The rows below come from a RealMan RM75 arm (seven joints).
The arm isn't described. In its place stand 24 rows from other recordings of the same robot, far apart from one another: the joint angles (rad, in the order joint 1, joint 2, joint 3, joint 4, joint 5, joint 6, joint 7), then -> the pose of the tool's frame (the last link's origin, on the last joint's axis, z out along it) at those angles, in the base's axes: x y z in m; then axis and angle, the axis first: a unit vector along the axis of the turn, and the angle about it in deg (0 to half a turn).
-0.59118 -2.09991 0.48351 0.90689 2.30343 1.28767 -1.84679 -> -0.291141 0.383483 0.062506 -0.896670 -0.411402 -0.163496 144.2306
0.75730 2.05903 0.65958 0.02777 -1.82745 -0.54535 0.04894 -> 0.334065 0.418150 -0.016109 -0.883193 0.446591 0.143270 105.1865
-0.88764 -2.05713 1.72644 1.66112 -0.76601 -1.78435 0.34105 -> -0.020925 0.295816 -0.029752 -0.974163 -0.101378 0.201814 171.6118
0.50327 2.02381 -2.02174 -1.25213 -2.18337 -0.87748 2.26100 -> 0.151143 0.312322 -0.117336 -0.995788 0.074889 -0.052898 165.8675
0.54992 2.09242 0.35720 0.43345 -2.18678 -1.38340 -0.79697 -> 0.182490 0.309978 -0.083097 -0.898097 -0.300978 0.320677 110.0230
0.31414 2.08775 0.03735 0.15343 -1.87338 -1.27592 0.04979 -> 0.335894 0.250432 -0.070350 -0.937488 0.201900 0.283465 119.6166
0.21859 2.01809 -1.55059 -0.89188 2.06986 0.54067 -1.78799 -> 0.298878 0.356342 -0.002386 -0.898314 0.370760 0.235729 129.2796
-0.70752 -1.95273 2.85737 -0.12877 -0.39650 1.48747 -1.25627 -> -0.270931 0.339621 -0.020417 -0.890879 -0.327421 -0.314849 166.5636
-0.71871 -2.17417 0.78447 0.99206 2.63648 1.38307 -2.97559 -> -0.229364 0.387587 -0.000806 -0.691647 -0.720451 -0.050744 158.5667
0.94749 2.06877 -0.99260 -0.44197 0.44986 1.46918 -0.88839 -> 0.232348 0.352050 -0.060801 0.888855 -0.408375 0.207766 177.9891
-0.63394 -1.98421 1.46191 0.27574 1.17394 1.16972 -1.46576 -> -0.252954 0.352716 -0.058836 -0.894156 -0.365496 -0.258646 166.4667
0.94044 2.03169 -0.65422 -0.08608 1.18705 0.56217 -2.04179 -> 0.254044 0.443879 -0.060357 -0.970093 0.239592 0.038937 138.0890
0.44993 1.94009 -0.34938 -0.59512 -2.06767 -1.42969 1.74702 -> 0.353330 0.329096 0.089305 -0.820333 0.491491 0.292386 147.8440
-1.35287 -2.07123 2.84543 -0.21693 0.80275 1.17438 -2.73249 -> -0.175200 0.412991 -0.068430 -0.790410 -0.577270 0.204964 162.6602
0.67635 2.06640 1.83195 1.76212 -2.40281 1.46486 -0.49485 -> 0.044621 0.366595 0.062547 -0.979683 0.193995 0.050863 148.4520
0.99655 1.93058 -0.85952 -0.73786 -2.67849 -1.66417 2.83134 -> 0.184512 0.414217 0.046177 -0.779754 0.614402 -0.120392 166.3251
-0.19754 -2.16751 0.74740 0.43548 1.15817 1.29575 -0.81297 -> -0.348088 0.272411 0.005849 -0.848078 -0.326144 -0.417604 121.8102
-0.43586 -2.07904 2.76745 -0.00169 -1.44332 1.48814 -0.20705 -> -0.335393 0.309569 0.038840 -0.844988 -0.215738 -0.489338 95.0570
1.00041 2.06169 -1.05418 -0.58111 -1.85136 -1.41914 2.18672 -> 0.080172 0.401912 -0.045520 0.914663 -0.357047 -0.189497 173.6560
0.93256 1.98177 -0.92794 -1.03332 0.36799 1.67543 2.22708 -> 0.172863 0.417949 0.069133 0.288761 0.941700 0.172678 158.0432
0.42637 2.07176 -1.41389 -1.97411 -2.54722 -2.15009 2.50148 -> 0.148789 0.252556 0.061616 -0.940306 0.219558 -0.260036 168.8504
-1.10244 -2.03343 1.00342 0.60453 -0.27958 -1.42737 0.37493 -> -0.174145 0.425327 -0.014032 -0.833438 -0.505928 0.222302 158.8729
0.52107 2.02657 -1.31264 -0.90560 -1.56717 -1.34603 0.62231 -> 0.172525 0.353047 -0.015907 -0.926277 -0.330248 0.181516 158.2004
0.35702 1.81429 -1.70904 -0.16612 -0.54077 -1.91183 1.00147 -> 0.294770 0.249261 0.058859 -0.841113 0.184889 0.508277 163.7770
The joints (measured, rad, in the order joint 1, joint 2, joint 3, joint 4, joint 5, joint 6, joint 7), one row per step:
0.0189 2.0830 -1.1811 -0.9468 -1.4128 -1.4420 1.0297
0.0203 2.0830 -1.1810 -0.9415 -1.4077 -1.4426 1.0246
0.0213 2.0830 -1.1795 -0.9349 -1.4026 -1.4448 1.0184
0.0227 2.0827 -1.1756 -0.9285 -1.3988 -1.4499 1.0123
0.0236 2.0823 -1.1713 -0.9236 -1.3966 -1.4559 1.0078
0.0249 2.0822 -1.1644 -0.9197 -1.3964 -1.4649 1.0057
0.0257 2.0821 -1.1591 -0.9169 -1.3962 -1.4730 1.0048
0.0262 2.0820 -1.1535 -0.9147 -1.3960 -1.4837 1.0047
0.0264 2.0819 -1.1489 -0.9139 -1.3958 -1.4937 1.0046
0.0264 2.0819 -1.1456 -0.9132 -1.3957 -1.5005 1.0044
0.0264 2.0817 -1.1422 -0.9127 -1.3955 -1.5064 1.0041
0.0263 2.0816 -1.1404 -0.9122 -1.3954 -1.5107 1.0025
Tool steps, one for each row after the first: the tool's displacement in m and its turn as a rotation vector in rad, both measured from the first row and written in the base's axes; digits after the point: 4 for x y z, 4 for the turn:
0.0000 0.0001 -0.0002 0.0030 0.0034 0.0010
0.0004 0.0000 -0.0003 0.0063 0.0073 0.0017
0.0007 -0.0003 0.0001 0.0095 0.0114 0.0038
0.0010 -0.0008 0.0006 0.0116 0.0149 0.0060
0.0012 -0.0013 0.0015 0.0124 0.0197 0.0088
0.0012 -0.0019 0.0022 0.0122 0.0242 0.0112
0.0009 -0.0027 0.0030 0.0110 0.0302 0.0151
0.0005 -0.0035 0.0038 0.0098 0.0353 0.0198
0.0002 -0.0040 0.0044 0.0092 0.0388 0.0227
0.0001 -0.0045 0.0050 0.0093 0.0417 0.0252
0.0000 -0.0049 0.0054 0.0093 0.0430 0.0280

